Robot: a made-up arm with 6 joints.
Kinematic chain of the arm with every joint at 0, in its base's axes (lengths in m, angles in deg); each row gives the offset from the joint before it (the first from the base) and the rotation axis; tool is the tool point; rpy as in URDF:
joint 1: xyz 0 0 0.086 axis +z
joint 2: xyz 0 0 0 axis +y
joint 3: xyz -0.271 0 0.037 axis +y
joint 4: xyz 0.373 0 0.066 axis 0.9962 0 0.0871
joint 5: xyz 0 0 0 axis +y
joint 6: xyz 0.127 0 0.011 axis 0.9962 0 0.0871
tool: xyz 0 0 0 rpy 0 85 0
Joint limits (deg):
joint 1: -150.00..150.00
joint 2: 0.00..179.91
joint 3: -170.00..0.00
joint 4: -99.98..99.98
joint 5: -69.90..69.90
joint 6: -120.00..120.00
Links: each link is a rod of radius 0.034 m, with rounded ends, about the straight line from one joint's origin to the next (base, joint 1, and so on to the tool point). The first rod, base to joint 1, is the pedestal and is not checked.
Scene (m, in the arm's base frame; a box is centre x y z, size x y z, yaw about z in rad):
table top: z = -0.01
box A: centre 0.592 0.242 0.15 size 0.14 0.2 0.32 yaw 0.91
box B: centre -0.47 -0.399 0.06 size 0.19 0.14 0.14 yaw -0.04
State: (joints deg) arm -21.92 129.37 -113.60 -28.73 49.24 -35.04
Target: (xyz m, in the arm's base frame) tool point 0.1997 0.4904 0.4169
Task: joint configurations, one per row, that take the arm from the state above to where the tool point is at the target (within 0.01 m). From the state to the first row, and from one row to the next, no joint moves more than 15 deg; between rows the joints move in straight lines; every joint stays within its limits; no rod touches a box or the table.
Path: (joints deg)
1: -9.14 120.98 -115.52 -23.63 52.71 -33.93
2: 3.64 112.60 -117.44 -18.53 56.18 -32.81
3: 16.41 104.21 -119.37 -13.43 59.65 -31.70
4: 29.19 95.83 -121.29 -8.33 63.12 -30.59
5: 42.76 97.32 -118.80 -8.91 61.60 -32.07
6: 56.33 98.82 -116.32 -9.49 60.07 -33.56
7: 69.90 100.31 -113.83 -10.07 58.55 -35.04

